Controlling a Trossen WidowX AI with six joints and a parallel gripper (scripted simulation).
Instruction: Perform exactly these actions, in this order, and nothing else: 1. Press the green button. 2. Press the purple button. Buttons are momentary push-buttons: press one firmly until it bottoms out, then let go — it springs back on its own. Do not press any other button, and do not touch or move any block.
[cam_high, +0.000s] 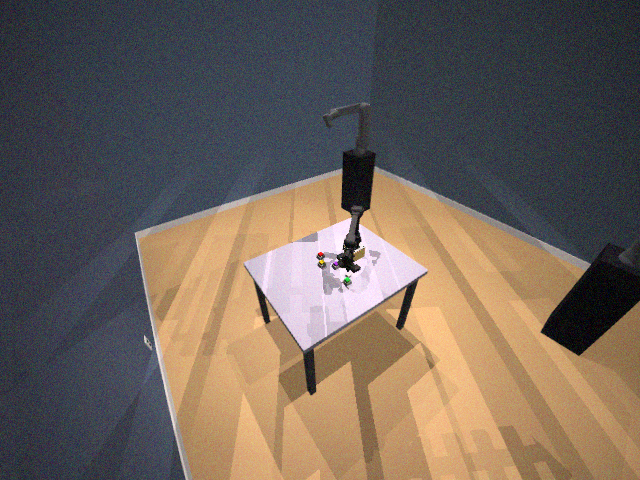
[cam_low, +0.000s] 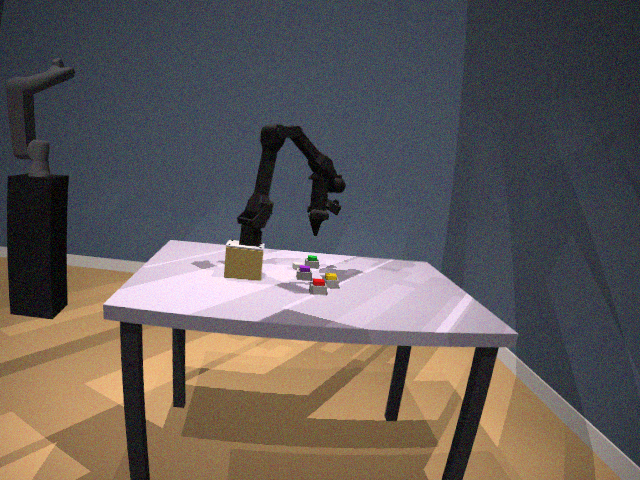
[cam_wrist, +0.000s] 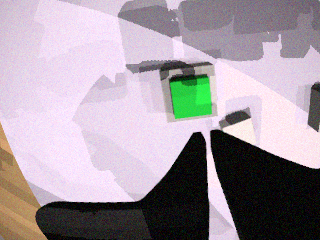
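Right now my gripper tip is 17 cm to the left of the purple button, 8 cm above it and 5 cm past it. From my gripper tip the other things lie so: yellow button (26 cm to the right, 8 cm below, 2 cm ahead); white block (10 cm below, 6 cm behind, 5 cm to the right); green button (8 cm below).
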